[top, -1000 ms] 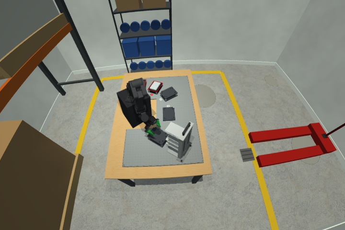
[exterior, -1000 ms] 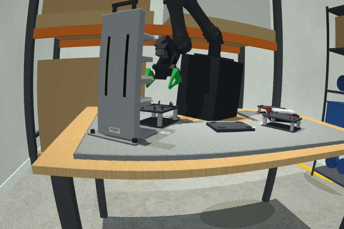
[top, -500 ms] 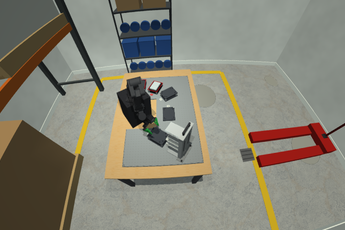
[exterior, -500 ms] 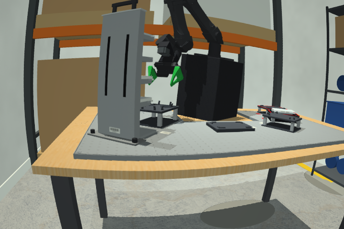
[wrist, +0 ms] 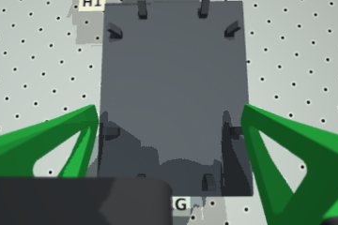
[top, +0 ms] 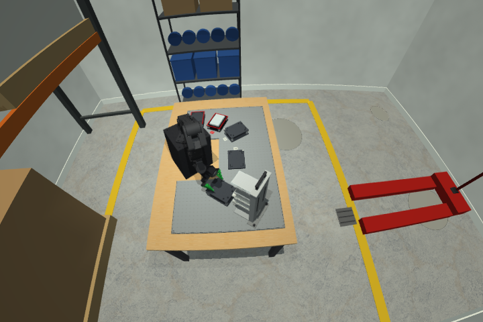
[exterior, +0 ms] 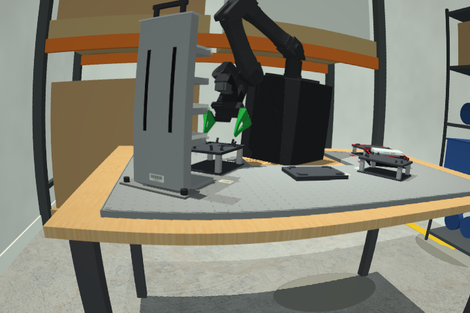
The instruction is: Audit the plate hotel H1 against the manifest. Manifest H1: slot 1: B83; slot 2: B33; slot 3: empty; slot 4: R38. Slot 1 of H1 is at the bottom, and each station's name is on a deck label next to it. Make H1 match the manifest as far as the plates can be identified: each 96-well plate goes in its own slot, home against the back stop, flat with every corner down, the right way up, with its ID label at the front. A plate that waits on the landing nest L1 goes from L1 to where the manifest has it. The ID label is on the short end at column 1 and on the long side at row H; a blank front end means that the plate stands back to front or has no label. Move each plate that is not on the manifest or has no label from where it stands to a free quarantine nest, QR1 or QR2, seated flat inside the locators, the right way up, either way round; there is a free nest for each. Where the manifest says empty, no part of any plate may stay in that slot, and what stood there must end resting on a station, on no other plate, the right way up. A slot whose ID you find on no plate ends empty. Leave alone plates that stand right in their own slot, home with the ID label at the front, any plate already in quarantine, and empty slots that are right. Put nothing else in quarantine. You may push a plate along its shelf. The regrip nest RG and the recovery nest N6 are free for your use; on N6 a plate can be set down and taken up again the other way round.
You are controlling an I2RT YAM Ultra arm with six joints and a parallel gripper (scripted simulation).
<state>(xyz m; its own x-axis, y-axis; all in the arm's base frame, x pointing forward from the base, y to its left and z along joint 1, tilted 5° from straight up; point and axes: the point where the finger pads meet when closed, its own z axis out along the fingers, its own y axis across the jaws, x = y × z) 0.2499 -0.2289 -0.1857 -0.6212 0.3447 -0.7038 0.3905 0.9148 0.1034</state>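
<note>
Right now my hand is 40 mm above the dark regrip nest, 20 mm short of it and 10 mm to the left of it. Round my hand: RG label: 100 mm below, 70 mm behind, 30 mm to the left; then grey plate hotel H1: 260 mm ahead, 110 mm to the right, 90 mm above; then H1 deck label: 180 mm ahead, 100 mm below, 30 mm to the left.
</note>
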